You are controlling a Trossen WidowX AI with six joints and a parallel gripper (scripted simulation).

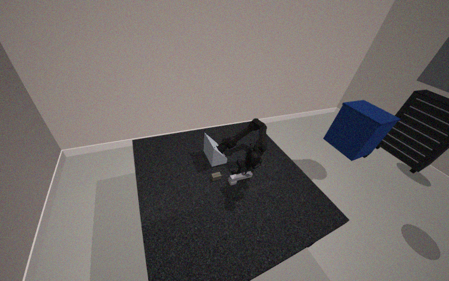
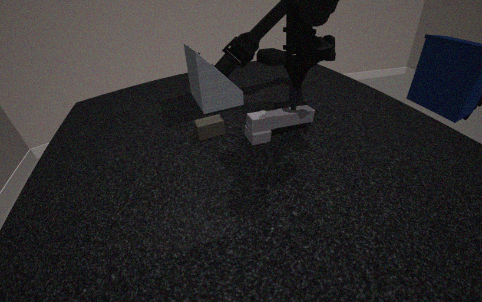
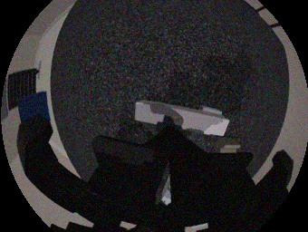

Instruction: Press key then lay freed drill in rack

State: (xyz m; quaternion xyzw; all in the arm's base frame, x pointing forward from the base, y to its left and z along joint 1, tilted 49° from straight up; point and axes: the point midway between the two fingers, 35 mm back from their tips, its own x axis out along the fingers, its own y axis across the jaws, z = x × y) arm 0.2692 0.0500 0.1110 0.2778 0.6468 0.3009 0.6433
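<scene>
Right now my gripper tip is 3 cm above the key. Round my gripper tip: drill (7 cm below, 6 cm to the right, 1 cm behind); light grey housing block (8 cm below, 4 cm to the right, 1 cm behind).
</scene>
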